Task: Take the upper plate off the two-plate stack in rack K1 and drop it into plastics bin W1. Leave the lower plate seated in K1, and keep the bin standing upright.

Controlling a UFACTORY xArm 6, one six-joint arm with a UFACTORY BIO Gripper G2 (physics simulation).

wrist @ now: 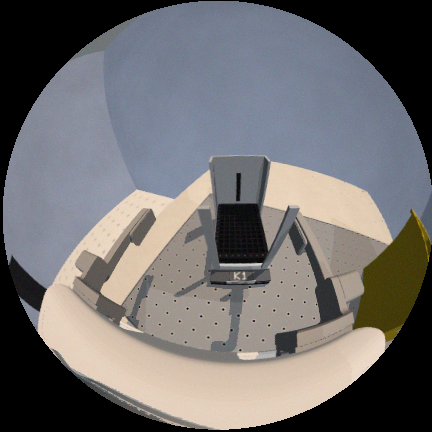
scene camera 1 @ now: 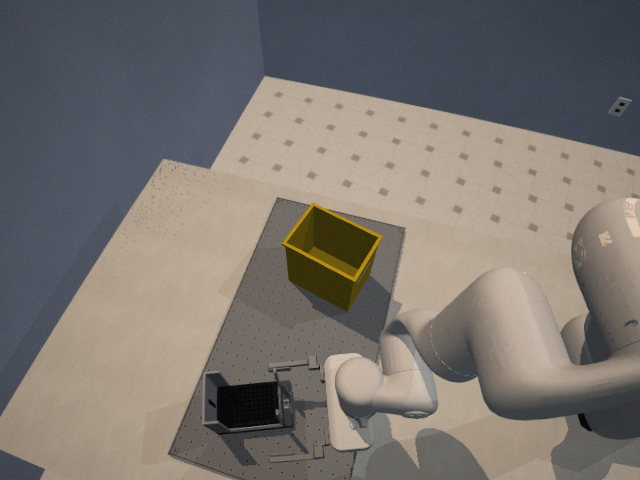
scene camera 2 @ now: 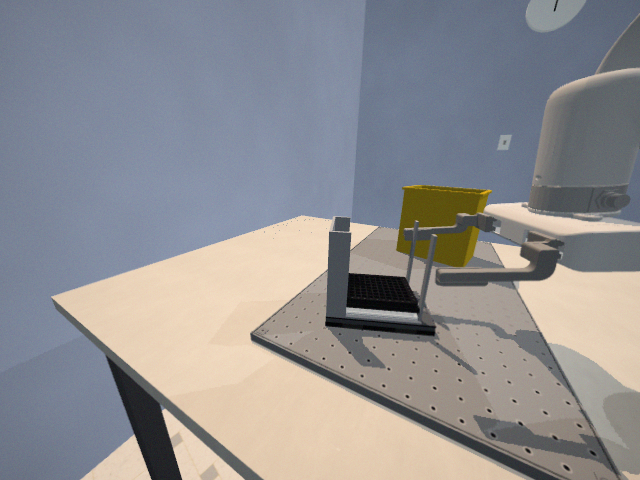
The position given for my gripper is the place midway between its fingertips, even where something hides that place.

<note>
In view: my gripper (scene camera 2: 416,250), a yellow bin W1 (scene camera 1: 330,256) and a black plate (scene camera 1: 247,405).
The yellow bin W1 is seen too in scene camera 2 (scene camera 2: 432,206). The black plate is seen too in the wrist view (wrist: 239,236) and in scene camera 2 (scene camera 2: 378,292). My gripper shows as well in the wrist view (wrist: 215,214) and in scene camera 1 (scene camera 1: 268,411).
</note>
